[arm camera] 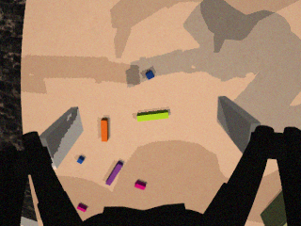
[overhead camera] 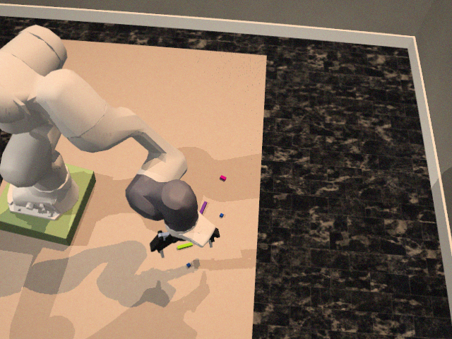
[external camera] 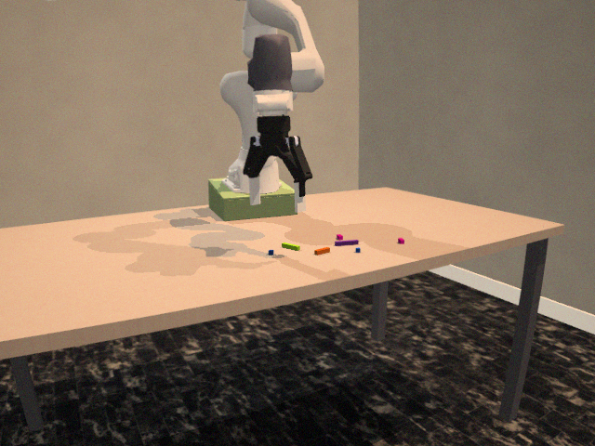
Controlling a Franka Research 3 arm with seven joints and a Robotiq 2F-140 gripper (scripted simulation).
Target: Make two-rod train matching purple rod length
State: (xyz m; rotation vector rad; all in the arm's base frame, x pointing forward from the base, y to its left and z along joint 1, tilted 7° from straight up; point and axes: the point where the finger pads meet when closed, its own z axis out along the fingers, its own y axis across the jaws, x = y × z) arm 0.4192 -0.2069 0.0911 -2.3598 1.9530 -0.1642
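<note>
Right now the lime rod is 110 mm below my hand, 50 mm to the left of it and 10 mm behind it. Round my hand: orange rod: 110 mm below, 80 mm to the left, 70 mm ahead; then purple rod: 170 mm to the left, 110 mm below, 50 mm ahead.
</note>
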